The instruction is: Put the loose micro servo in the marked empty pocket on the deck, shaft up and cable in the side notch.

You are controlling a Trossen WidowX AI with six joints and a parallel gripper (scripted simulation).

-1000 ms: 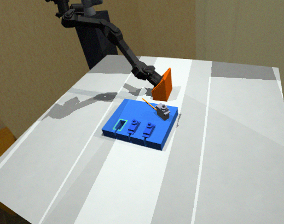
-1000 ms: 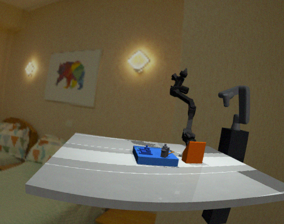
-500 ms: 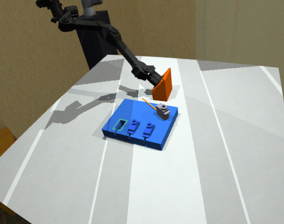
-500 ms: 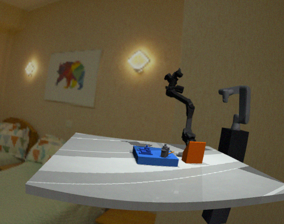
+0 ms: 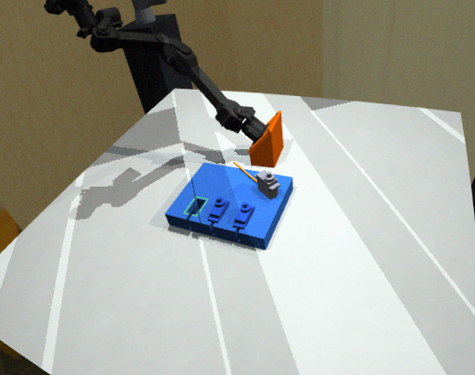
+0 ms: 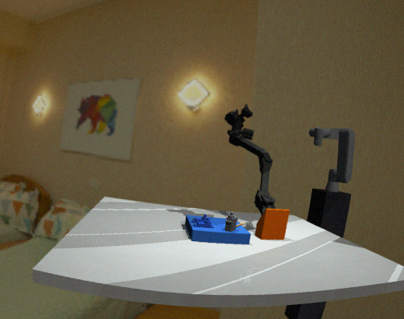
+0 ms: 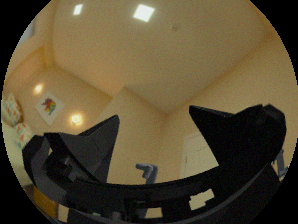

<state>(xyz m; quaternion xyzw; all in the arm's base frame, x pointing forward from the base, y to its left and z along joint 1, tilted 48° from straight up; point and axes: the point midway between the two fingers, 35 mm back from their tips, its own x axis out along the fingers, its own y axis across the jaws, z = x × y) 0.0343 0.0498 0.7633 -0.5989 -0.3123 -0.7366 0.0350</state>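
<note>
Right now my gripper tip is 640 mm above the blue deck, 540 mm to the right of it and 140 mm short of it.
</note>
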